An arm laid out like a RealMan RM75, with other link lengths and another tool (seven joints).
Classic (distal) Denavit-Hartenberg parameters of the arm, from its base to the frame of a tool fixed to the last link. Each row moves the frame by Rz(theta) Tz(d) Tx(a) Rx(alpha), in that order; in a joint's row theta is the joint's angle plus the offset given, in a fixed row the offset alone. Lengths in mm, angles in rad.
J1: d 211.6; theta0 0; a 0; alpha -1.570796
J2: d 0; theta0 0; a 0; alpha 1.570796
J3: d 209.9; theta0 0; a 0; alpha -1.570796
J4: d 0; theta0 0; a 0; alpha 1.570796
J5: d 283.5; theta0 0; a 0; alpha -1.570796
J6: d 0; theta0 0; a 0; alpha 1.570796
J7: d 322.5; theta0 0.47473; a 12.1; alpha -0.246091
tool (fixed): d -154.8; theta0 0; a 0; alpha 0
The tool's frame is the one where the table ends.
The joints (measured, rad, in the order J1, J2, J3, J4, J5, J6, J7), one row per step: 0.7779, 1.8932, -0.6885, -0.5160, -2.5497, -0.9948, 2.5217; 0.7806, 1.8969, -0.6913, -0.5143, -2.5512, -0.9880, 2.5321; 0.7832, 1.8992, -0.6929, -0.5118, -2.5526, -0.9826, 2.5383; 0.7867, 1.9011, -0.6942, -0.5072, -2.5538, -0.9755, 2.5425; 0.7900, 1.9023, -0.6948, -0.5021, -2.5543, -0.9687, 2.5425; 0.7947, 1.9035, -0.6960, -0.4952, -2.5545, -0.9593, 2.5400; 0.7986, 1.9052, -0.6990, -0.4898, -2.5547, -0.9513, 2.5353; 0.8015, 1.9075, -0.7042, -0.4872, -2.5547, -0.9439, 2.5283; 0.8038, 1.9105, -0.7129, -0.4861, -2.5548, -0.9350, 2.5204
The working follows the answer.
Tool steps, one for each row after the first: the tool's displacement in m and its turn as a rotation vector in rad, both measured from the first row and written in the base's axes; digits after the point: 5 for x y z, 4 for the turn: -0.00114, 0.00062, -0.00236, 0.0031, 0.0025, -0.0053; -0.00193, 0.00115, -0.00411, 0.0048, 0.0036, -0.0084; -0.00267, 0.00189, -0.00604, 0.0066, 0.0038, -0.0102; -0.00315, 0.00265, -0.00763, 0.0076, 0.0028, -0.0094; -0.00388, 0.00392, -0.00951, 0.0086, -0.0002, -0.0059; -0.00461, 0.00501, -0.01141, 0.0072, -0.0053, -0.0001; -0.00545, 0.00622, -0.01296, 0.0047, -0.0132, 0.0090; -0.00632, 0.00762, -0.01451, 0.0013, -0.0248, 0.0204
Tool pose at each row, in the base's axes (x y z in m, rotation vector in rad; rounded; the steps above come from the unrounded poses): 0.35858, 0.45908, 0.03193, -1.6196, 2.0444, 0.5966; 0.35744, 0.45970, 0.02957, -1.6120, 2.0479, 0.5999; 0.35664, 0.46023, 0.02782, -1.6076, 2.0498, 0.6015; 0.35591, 0.46097, 0.02589, -1.6046, 2.0501, 0.6027; 0.35543, 0.46173, 0.02430, -1.6049, 2.0481, 0.6030; 0.35470, 0.46300, 0.02243, -1.6081, 2.0429, 0.6024; 0.35397, 0.46409, 0.02052, -1.6153, 2.0362, 0.5984; 0.35313, 0.46530, 0.01897, -1.6267, 2.0258, 0.5919; 0.35226, 0.46670, 0.01743, -1.6408, 2.0116, 0.5820

